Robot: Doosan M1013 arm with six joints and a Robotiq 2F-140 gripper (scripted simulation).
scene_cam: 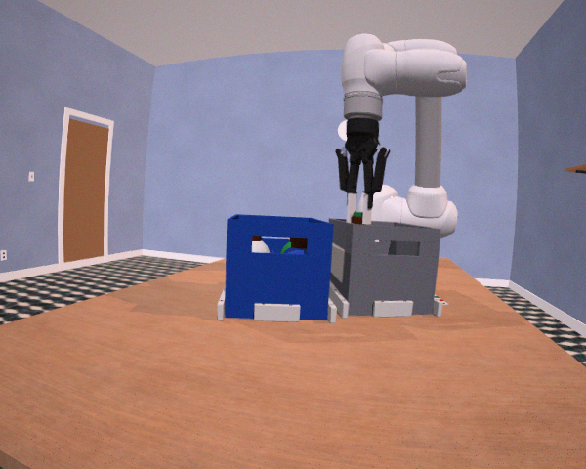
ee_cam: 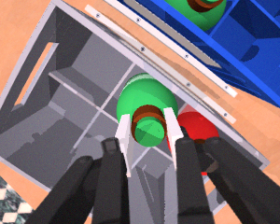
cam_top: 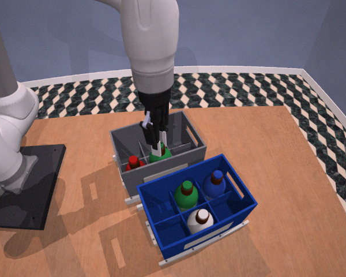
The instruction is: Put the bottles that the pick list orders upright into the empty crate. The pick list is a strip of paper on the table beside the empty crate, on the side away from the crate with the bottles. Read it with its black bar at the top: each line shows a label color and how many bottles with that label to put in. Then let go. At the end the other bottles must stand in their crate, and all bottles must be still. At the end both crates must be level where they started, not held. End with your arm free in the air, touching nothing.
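My gripper is now 12 cm above the grey crate, 4 cm to the right of it and 2 cm past it. Round my hand: green bottle (12 cm below, 11 cm to the right, 9 cm ahead); blue bottle (18 cm ahead, 12 cm below, 7 cm to the right); red bottle (12 cm below, 8 cm behind, 4 cm to the right).
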